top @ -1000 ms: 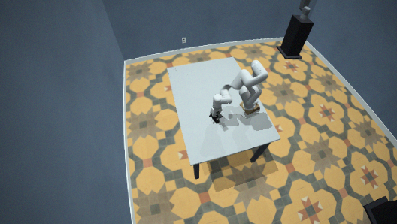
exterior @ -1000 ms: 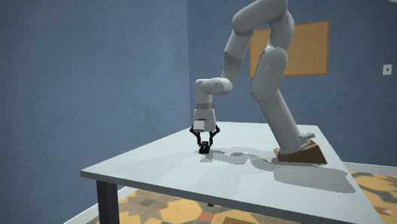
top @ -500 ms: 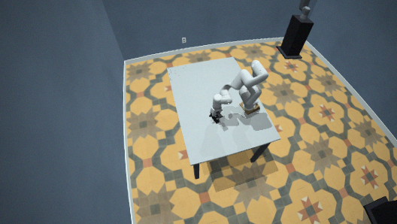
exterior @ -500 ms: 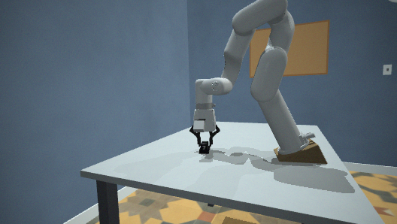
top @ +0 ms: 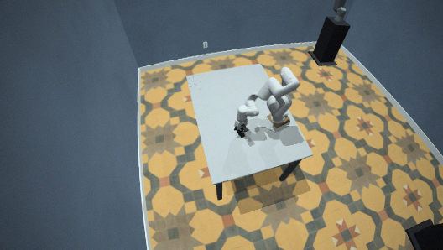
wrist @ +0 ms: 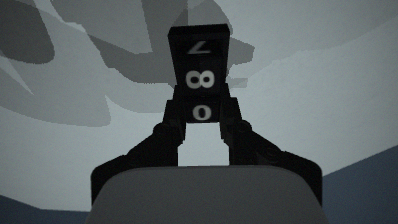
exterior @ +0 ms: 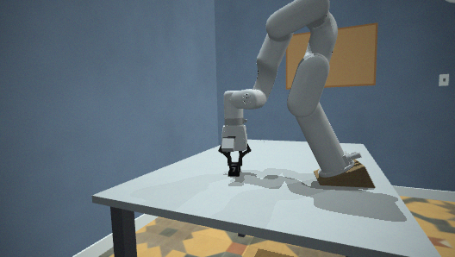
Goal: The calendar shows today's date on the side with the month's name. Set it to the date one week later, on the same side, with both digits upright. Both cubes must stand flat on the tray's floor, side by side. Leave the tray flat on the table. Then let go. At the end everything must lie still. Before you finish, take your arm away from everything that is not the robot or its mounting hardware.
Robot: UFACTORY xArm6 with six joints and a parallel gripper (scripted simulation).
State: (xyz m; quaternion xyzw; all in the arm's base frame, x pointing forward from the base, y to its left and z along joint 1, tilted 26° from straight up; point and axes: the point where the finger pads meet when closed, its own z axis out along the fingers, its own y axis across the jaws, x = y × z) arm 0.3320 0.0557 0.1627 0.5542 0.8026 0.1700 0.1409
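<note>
Now: the black calendar tray 10 mm behind my hand, 10 mm to the left of it and 30 mm below it.
</note>
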